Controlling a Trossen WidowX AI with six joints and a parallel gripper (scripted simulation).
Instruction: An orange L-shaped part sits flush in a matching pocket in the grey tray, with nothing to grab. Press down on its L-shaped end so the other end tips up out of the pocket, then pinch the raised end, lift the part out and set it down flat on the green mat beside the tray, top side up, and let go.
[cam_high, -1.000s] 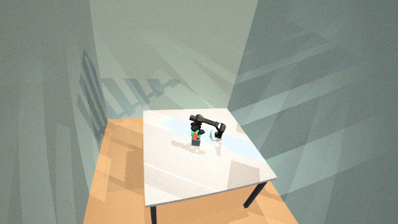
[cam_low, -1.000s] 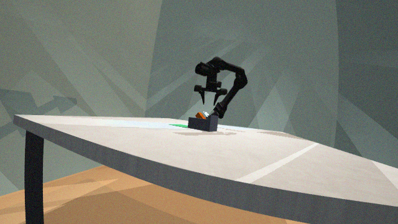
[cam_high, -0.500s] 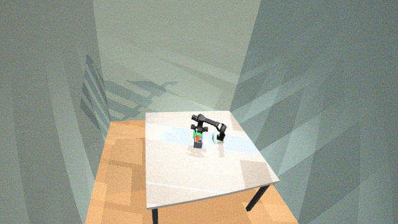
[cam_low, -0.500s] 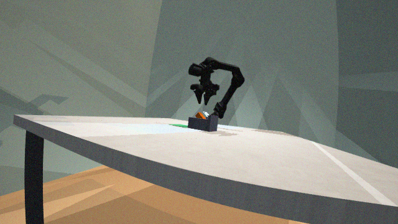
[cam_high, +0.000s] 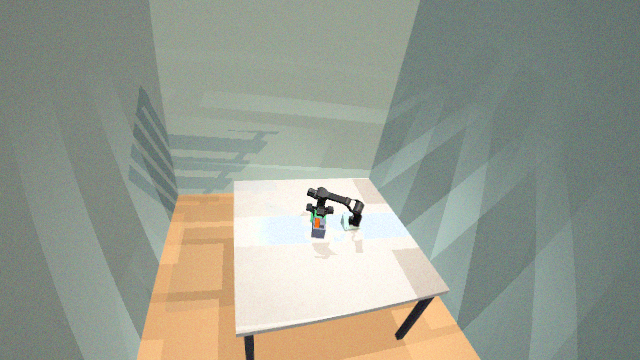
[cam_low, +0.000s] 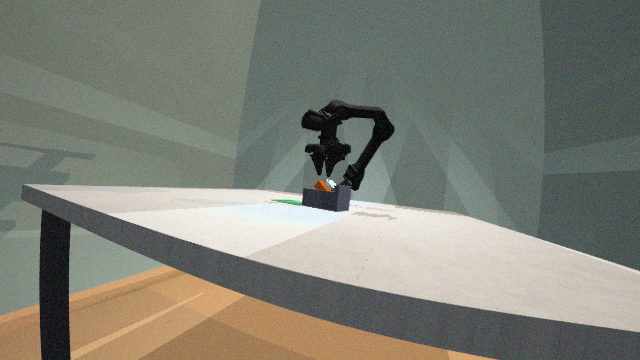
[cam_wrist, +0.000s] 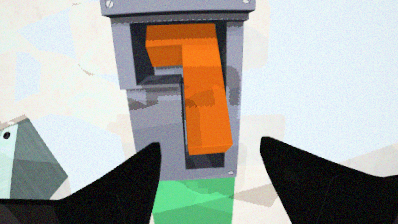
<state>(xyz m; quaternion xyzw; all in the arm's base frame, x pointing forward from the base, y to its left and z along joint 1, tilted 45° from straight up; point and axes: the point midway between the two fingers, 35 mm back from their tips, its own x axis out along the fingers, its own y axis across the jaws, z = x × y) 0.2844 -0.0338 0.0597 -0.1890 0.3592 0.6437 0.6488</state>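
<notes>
My gripper tip is now 70 mm above the orange L-shaped part, 40 mm to the right of it and 10 mm past it. Also, from my gripper tip: green mat: 140 mm to the right, 130 mm below, 50 mm behind.
</notes>
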